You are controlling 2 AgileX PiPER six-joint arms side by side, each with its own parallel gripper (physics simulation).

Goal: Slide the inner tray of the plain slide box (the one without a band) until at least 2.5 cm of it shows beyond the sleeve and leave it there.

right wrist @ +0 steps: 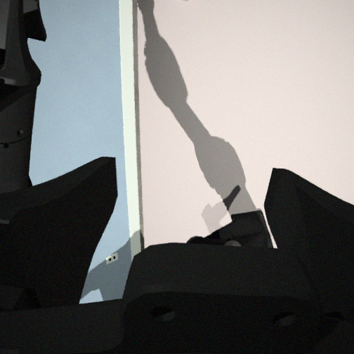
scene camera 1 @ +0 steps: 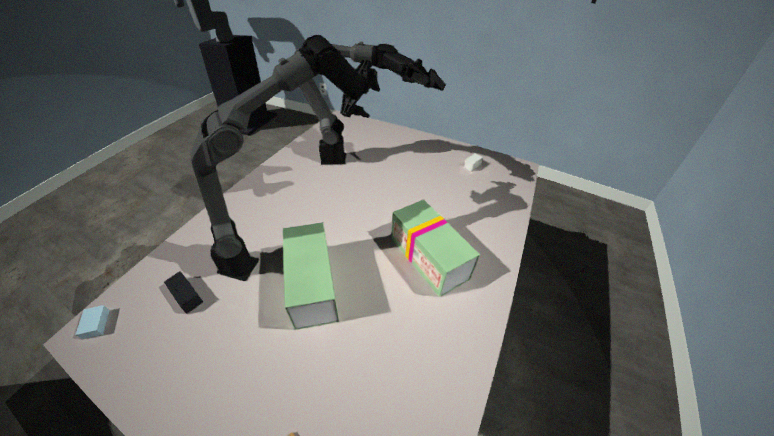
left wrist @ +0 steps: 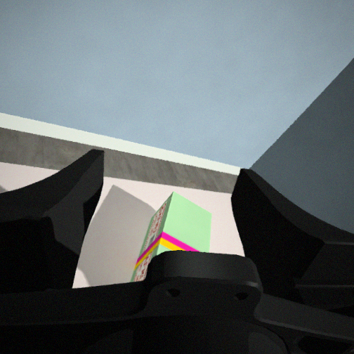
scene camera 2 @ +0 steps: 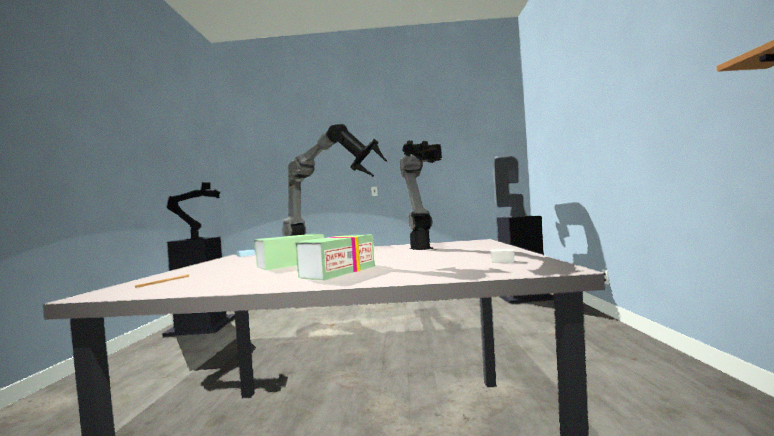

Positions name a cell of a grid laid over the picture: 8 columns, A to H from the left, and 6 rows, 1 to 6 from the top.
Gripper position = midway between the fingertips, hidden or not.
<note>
In view: the left gripper (scene camera 1: E2), the right gripper (scene camera 1: D2), a light blue block (scene camera 1: A5), a black block (scene camera 1: B5) and an inner tray (scene camera 1: D5).
The left gripper shows as well in the left wrist view (left wrist: D3). The right gripper shows as well in the right wrist view (right wrist: E4). The right wrist view does not show the light blue block: it is out of frame. The left wrist view does not show the light blue block: it is out of frame.
</note>
